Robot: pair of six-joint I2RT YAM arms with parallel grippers.
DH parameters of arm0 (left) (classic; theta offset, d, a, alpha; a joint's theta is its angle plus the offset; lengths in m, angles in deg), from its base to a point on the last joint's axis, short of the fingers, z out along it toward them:
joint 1: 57.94 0.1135 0.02 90
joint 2: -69.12 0 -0.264 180
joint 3: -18.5 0 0.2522 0
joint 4: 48.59 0 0.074 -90
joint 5: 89.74 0 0 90
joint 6: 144.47 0.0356 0 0
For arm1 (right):
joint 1: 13.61 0.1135 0.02 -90
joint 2: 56.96 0 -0.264 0
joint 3: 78.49 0 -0.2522 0
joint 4: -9.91 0 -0.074 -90
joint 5: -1.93 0 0 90
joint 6: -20.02 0.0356 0 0
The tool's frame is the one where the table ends.
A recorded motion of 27 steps. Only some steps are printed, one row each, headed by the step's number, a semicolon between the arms.
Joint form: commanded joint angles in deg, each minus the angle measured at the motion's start. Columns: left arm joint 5, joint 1, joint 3, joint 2, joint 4, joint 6; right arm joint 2, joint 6, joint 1, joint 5, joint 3, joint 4.
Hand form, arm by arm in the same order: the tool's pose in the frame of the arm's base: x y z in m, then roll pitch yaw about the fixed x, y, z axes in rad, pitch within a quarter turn. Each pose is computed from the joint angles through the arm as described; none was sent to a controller.
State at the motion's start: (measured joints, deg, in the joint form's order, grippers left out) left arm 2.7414 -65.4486 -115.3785 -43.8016 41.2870 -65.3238; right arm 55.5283 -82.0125 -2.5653 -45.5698 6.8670 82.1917
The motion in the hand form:
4: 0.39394 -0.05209 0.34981 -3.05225 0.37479 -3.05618; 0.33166 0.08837 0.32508 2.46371 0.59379 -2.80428
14: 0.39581 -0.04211 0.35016 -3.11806 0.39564 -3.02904; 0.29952 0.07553 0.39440 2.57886 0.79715 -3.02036
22: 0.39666 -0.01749 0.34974 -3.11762 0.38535 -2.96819; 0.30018 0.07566 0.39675 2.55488 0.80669 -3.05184
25: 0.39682 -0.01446 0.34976 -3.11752 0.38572 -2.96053; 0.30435 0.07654 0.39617 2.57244 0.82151 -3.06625
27: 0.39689 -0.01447 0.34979 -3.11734 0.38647 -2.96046; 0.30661 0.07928 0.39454 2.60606 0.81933 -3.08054
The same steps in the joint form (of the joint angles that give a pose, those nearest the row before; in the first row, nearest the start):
4: -1.97 0.02 -0.98 0.09 0.11 -0.66; -16.72 2.38 -0.20 0.70 -9.66 -1.42
14: -6.08 1.11 -0.98 0.09 -0.28 -1.01; -27.85 15.21 -0.13 -13.14 -10.73 -8.85
22: -5.90 4.68 -0.98 0.09 0.28 -0.98; -28.00 16.61 -0.13 -13.14 -10.73 -10.01
25: -5.90 5.12 -0.98 0.09 0.26 -0.98; -27.58 17.25 0.07 -14.97 -10.69 -11.54
27: -5.90 5.11 -0.98 0.09 0.22 -0.98; -27.23 18.27 0.79 -18.05 -10.69 -12.04

